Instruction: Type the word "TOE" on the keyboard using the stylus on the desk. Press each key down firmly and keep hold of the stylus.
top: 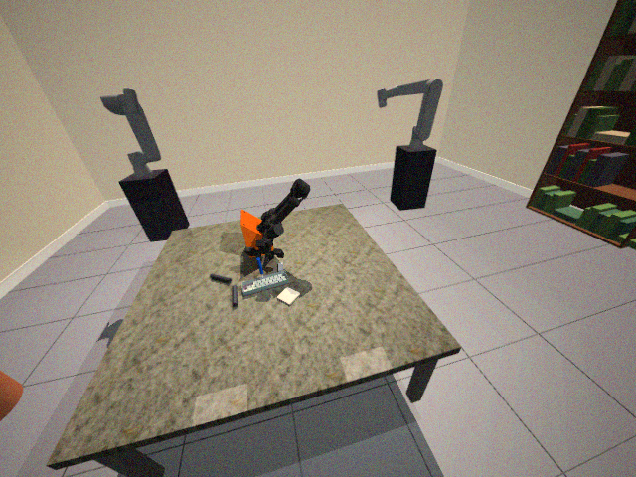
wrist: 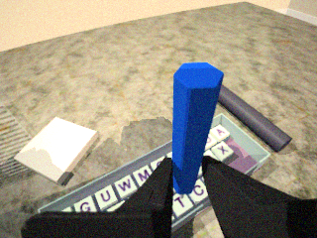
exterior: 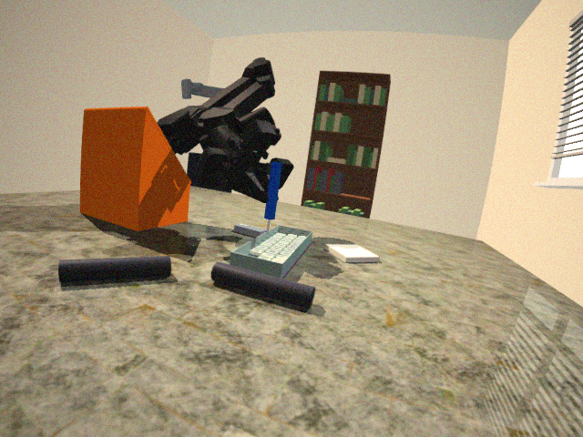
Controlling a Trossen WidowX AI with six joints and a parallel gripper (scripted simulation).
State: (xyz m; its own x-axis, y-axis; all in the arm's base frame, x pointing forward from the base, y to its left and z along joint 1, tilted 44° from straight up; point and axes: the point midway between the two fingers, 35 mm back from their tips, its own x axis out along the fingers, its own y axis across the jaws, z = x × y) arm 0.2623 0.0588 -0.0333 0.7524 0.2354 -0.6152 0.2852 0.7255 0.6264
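My gripper tip is 120 mm to the right of the white pad, 120 mm short of it and 80 mm above it. Round my gripper tip: stylus: 20 mm below; then grey slab: 90 mm behind, 80 mm to the left, 80 mm below.
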